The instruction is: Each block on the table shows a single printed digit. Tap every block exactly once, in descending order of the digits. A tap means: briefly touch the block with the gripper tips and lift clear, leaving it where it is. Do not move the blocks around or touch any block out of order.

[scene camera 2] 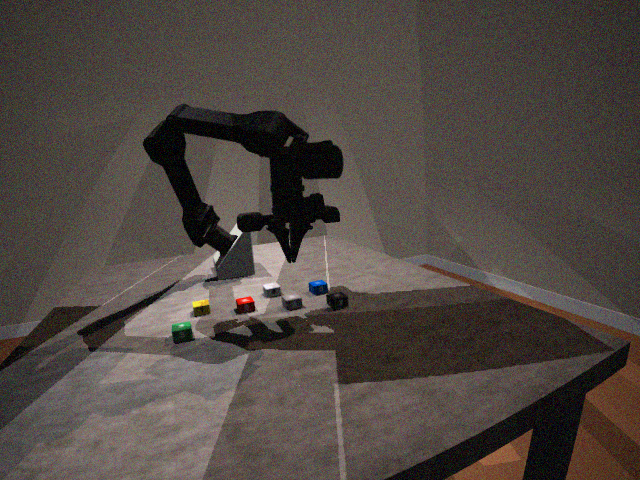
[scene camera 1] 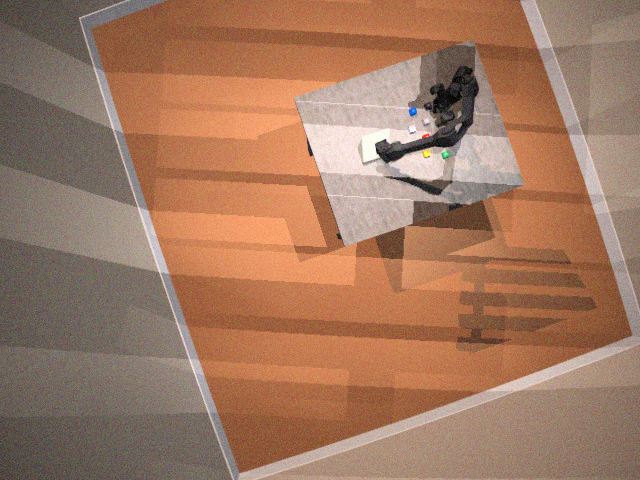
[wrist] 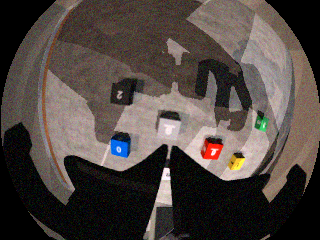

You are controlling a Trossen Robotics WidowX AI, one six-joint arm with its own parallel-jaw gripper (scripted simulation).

Scene:
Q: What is the gripper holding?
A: Nothing.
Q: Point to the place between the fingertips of the gripper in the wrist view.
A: At 168,149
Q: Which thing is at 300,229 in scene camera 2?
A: The gripper.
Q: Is the gripper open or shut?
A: Shut.

